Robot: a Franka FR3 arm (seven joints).
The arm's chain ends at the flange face. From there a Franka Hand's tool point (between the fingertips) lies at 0.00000 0.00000 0.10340 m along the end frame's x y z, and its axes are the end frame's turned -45 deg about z.
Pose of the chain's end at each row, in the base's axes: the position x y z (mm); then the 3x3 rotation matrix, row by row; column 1 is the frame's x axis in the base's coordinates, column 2 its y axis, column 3 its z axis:
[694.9, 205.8, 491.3], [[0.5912, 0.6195, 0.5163], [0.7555, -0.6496, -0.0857], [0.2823, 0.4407, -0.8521]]
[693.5, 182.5, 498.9], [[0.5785, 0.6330, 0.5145], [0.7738, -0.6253, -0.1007], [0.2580, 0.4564, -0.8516]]
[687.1, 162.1, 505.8], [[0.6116, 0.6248, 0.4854], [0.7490, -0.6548, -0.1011], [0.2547, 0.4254, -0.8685]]
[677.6, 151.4, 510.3], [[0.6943, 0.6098, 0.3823], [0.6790, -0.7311, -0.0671], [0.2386, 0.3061, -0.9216]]
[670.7, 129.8, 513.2], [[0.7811, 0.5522, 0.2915], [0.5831, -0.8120, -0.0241], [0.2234, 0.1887, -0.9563]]
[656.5, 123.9, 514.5], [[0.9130, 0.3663, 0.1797], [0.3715, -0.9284, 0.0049], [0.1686, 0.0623, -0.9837]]
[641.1, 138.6, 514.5], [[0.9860, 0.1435, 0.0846], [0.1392, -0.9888, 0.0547], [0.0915, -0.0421, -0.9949]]
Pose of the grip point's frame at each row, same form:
[748.3, 196.9, 403.2], [[-0.0200, 0.8561, 0.5163], [0.9936, 0.0749, -0.0857], [-0.1120, 0.5112, -0.8521]]
[746.7, 172.1, 410.8], [[-0.0385, 0.8567, 0.5145], [0.9893, 0.1050, -0.1007], [-0.1403, 0.5052, -0.8516]]
[737.3, 151.6, 416.0], [[-0.0093, 0.8743, 0.4854], [0.9926, 0.0666, -0.1011], [-0.1207, 0.4809, -0.8685]]
[717.1, 144.5, 415.0], [[0.0598, 0.9221, 0.3823], [0.9971, -0.0368, -0.0671], [-0.0477, 0.3852, -0.9216]]
[700.8, 127.3, 414.3], [[0.1619, 0.9428, 0.2915], [0.9865, -0.1619, -0.0241], [0.0245, 0.2914, -0.9563]]
[675.1, 124.4, 412.8], [[0.3866, 0.9046, 0.1797], [0.9192, -0.3938, 0.0049], [0.0752, 0.1633, -0.9837]]
[649.8, 144.3, 411.6], [[0.5957, 0.7987, 0.0846], [0.7976, -0.6008, 0.0547], [0.0945, 0.0349, -0.9949]]

